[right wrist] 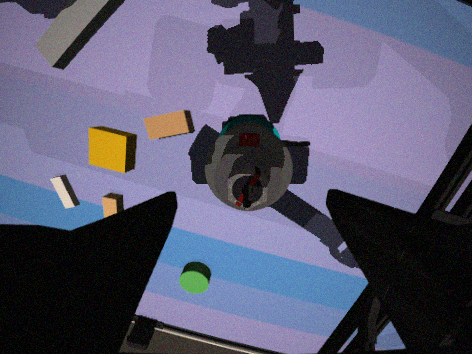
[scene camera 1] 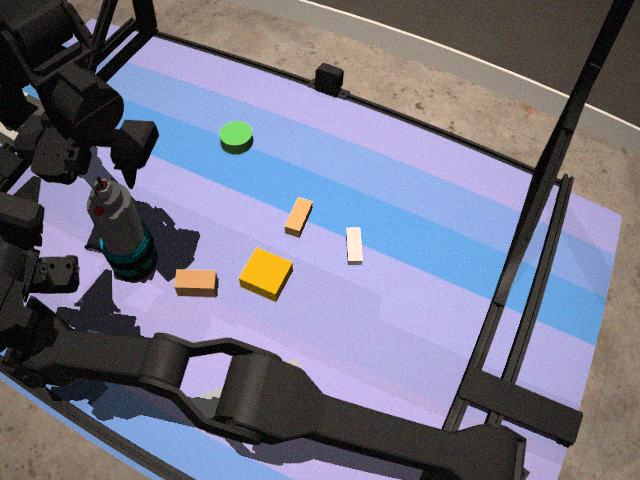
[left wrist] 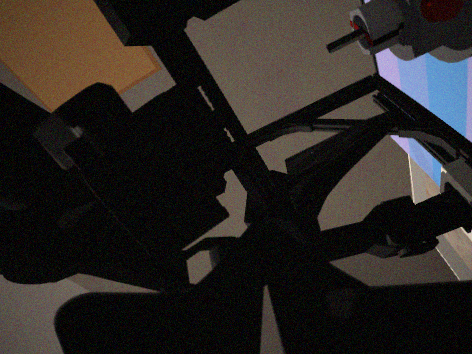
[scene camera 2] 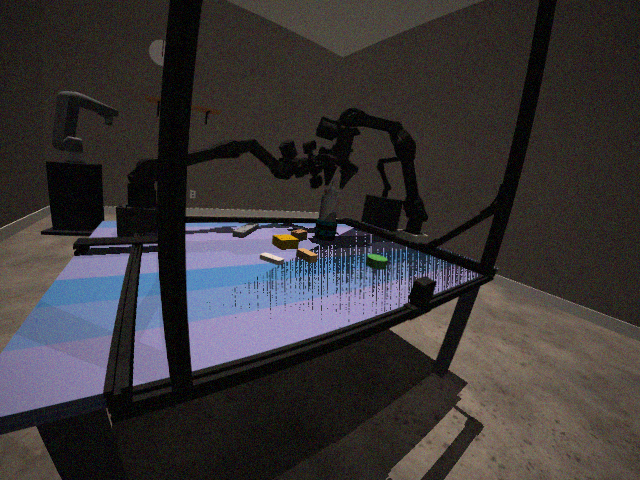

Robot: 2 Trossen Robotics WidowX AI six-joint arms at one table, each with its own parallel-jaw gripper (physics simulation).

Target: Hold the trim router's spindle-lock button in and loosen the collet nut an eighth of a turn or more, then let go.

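Where they show: left gripper, fingertip midpoint: (scene camera 1: 37, 178) (left wrist: 261, 232); right gripper, fingertip midpoint: (right wrist: 251, 197) (scene camera 1: 102, 183) (left wrist: 365, 34) (scene camera 2: 334, 187); left arm's base at its link origin: (scene camera 2: 141, 205); right arm's base at its link origin: (scene camera 1: 17, 113) (left wrist: 459, 207) (scene camera 2: 412, 232).
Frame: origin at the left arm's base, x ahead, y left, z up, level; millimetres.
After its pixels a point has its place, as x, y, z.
The trim router (scene camera 1: 120, 229) {568, 56, 49} (scene camera 2: 327, 214) {583, 17, 11} (right wrist: 248, 165) {592, 56, 105} stands upright on its teal base at the left edge of the table. Its red spindle-lock button (scene camera 1: 99, 210) {583, 68, 94} (right wrist: 249, 140) {586, 68, 95} is on the side, and the collet nut (right wrist: 245, 189) {596, 47, 115} is at the top; the tip also shows in the left wrist view (left wrist: 375, 24) {591, 55, 109}. My right gripper (scene camera 1: 109, 171) {604, 42, 108} (scene camera 2: 338, 178) {604, 42, 108} (right wrist: 251, 197) {604, 42, 108} is wide open and empty, hanging above the router. My left gripper (scene camera 2: 315, 181) (right wrist: 273, 109) (left wrist: 261, 232) {610, 115, 189} is shut on nothing, its tip beside the router on the button's side, apart from it.
On the striped table lie a green disc (scene camera 1: 236, 133) {643, -235, -59} (scene camera 2: 377, 260) {628, -258, -59} (right wrist: 194, 281) {644, -232, -59}, two tan blocks (scene camera 1: 298, 216) {448, -178, -64} (scene camera 1: 195, 282) {480, 14, -54}, a yellow block (scene camera 1: 266, 273) {413, -68, -56} (right wrist: 109, 149) {420, -67, -56} and a white block (scene camera 1: 354, 245) {351, -199, -72}. A black box (scene camera 1: 329, 78) {601, -438, -41} (scene camera 2: 422, 290) {589, -464, -43} sits on the frame edge.
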